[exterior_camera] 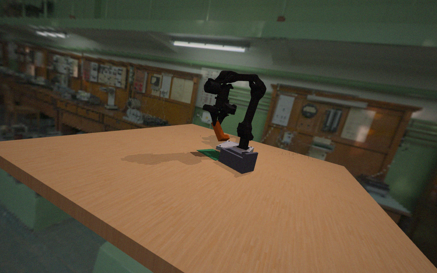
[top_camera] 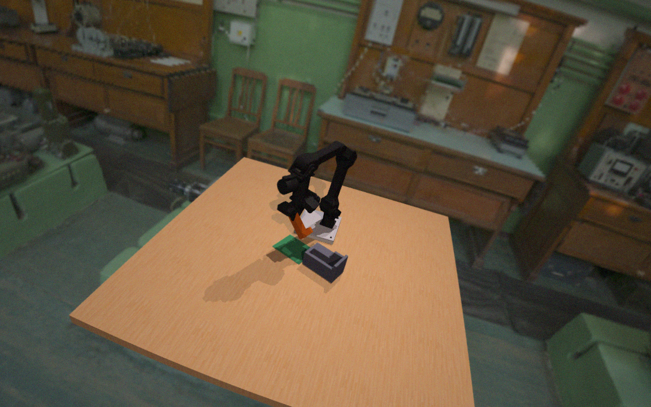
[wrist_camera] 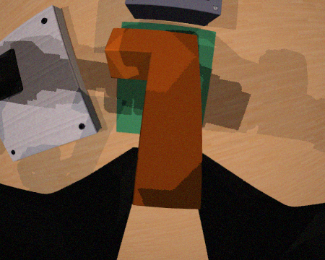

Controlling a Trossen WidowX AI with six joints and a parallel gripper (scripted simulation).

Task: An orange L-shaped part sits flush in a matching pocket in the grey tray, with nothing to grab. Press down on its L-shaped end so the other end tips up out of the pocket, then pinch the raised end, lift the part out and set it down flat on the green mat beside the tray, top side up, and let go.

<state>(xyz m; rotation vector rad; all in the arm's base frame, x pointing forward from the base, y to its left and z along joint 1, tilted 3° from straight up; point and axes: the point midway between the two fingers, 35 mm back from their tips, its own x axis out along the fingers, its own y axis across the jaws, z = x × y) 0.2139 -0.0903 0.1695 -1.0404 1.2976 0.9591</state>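
The green mat is 160 mm below my gripper tip and 20 mm to the left of it. Also, from my gripper tip: orange L-shaped part 40 mm to the left, 30 mm below, 10 mm behind.
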